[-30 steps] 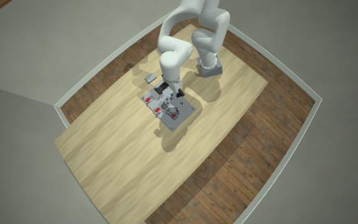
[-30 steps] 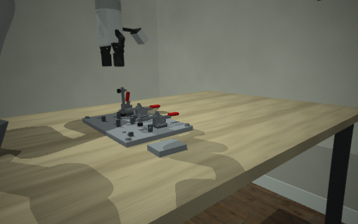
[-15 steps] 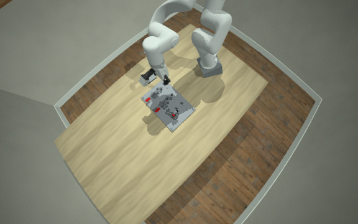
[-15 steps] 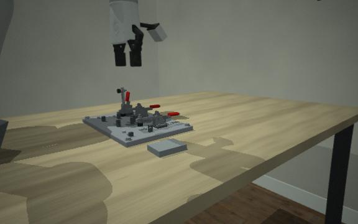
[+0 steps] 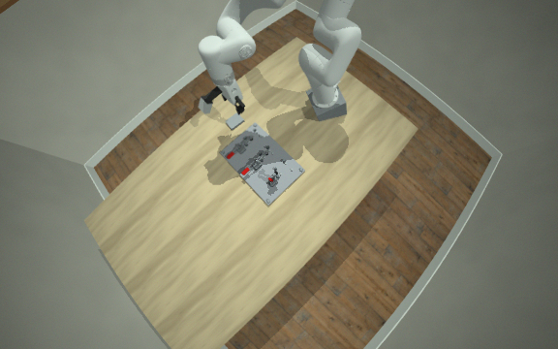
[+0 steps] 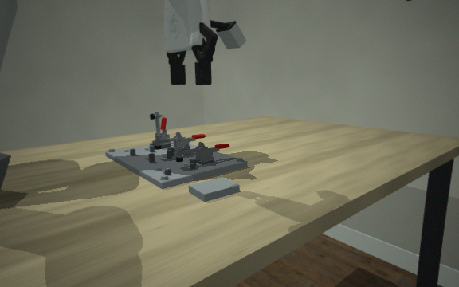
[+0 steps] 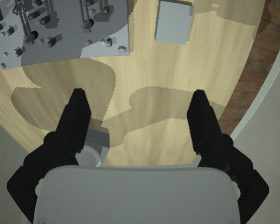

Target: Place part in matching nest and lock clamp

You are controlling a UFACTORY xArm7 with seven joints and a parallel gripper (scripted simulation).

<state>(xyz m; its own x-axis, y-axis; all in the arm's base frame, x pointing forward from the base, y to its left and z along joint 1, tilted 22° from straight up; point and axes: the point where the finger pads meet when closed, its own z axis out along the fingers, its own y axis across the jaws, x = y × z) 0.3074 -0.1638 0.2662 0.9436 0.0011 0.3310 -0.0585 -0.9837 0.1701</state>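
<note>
My hand is 21 cm above the part and 6 cm to the left of it. Round my hand: grey fixture plate: 21 cm below, 19 cm to the left, 6 cm ahead.
</note>
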